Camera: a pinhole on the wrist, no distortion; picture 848 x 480 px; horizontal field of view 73.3 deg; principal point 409.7 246.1 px. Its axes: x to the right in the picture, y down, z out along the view. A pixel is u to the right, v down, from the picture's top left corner.
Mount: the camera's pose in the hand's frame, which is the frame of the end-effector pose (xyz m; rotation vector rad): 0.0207 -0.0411 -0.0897 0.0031 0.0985 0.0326
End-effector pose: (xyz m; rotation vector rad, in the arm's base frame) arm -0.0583 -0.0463 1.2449 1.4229 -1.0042 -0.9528
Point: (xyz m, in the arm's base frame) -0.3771 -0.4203 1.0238
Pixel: 596 94
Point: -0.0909 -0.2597 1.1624
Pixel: 821 154
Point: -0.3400 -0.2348 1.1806
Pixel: 447 252
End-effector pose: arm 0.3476 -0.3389 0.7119 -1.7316 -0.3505 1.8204
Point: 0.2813 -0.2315 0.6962
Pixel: 520 183
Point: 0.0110 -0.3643 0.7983
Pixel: 197 382
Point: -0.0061 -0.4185 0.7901
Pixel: 164 454
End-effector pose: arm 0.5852 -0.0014 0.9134 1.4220 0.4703 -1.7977
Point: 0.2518 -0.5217 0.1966
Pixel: outside the picture
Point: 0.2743 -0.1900 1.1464
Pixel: 169 212
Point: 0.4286 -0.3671 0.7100
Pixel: 784 395
